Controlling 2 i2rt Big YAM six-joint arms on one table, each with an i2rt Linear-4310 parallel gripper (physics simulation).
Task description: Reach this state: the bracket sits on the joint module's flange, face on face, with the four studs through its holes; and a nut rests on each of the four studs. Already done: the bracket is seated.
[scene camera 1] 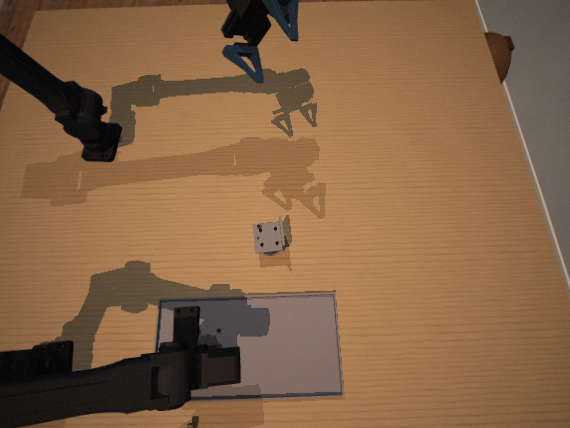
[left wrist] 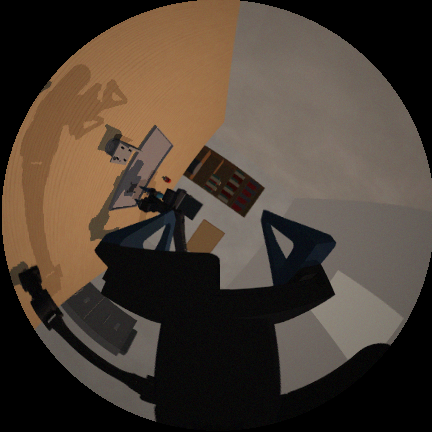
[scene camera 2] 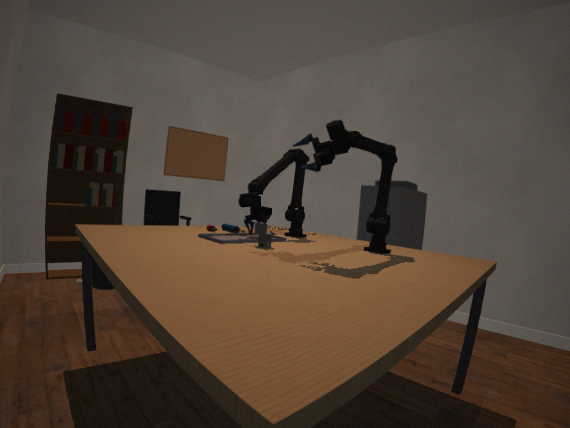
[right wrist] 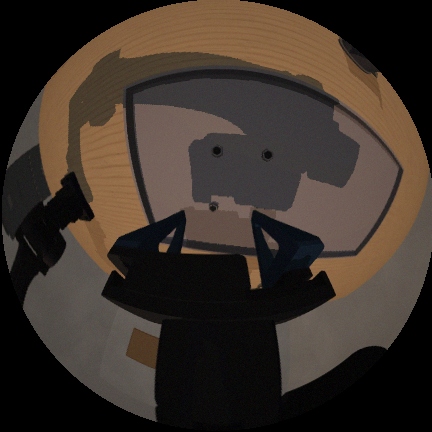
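Pixels of known places: left gripper, fingertip midpoint: (scene camera 1: 276, 63) (left wrist: 217, 214) (scene camera 2: 296, 156); right gripper, fingertip midpoint: (left wrist: 136, 192) (scene camera 2: 255, 233) (right wrist: 218, 214); left arm's base, link origin: (scene camera 1: 103, 143) (scene camera 2: 377, 251); right arm's base, link origin: (scene camera 1: 53, 370) (scene camera 2: 295, 236) (right wrist: 77, 196).
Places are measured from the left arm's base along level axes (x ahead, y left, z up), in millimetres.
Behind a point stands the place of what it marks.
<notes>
The grey bracket (scene camera 1: 269, 237) @[x 506, y -273, z 66 mm] sits on the joint module at the table's middle, with four dark stud spots on its face; whether nuts sit on them is too small to tell. It also shows in the left wrist view (left wrist: 120, 151) @[x 506, y -257, z 67 mm]. A grey tray (scene camera 1: 248, 343) @[x 471, y -510, z 4 mm] lies nearer the front. Three small nuts lie on it in the right wrist view: two side by side (right wrist: 217, 150) @[x 354, y -492, z 9 mm] (right wrist: 266, 154) @[x 399, y -486, z 9 mm] and one (right wrist: 212, 206) @[x 357, y -555, z 9 mm] just past my fingertips. My right gripper (right wrist: 218, 214) @[x 366, y -553, z 25 mm] is open and empty, low over the tray. My left gripper (scene camera 1: 262, 36) is open and empty, high at the far edge.
The right arm's links (scene camera 1: 137, 373) @[x 368, y -535, z 332 mm] cover the tray's left part. The left arm's base (scene camera 1: 98, 143) @[x 21, y -30, z 48 mm] stands at the left. A red thing (scene camera 2: 210, 228) @[x 517, y -814, z 18 mm] and a blue thing (scene camera 2: 230, 228) @[x 392, y -791, z 22 mm] lie beyond the tray. A small dark part (scene camera 1: 194, 419) @[x 371, y -673, z 15 mm] lies at the front edge.
</notes>
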